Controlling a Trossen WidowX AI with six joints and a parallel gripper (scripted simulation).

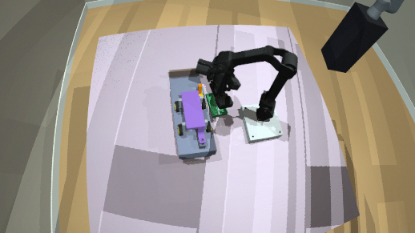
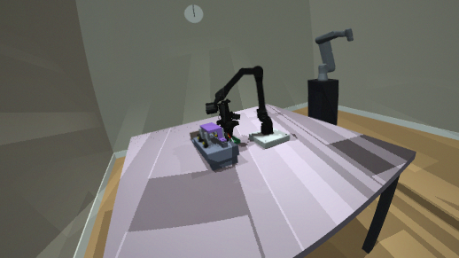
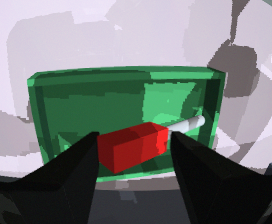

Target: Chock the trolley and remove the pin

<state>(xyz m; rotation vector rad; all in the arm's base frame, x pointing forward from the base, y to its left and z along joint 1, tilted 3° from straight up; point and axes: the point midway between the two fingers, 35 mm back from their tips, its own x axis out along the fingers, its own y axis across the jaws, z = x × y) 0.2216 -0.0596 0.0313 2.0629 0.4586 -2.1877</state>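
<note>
Right now the green tray is 4 cm below my gripper tip. Round my gripper tip: yellow chock: 8 cm ahead, 5 cm above; then red-headed stop pin: 2 cm to the left; then purple trolley: 11 cm to the left, 11 cm ahead, 8 cm above.
</note>
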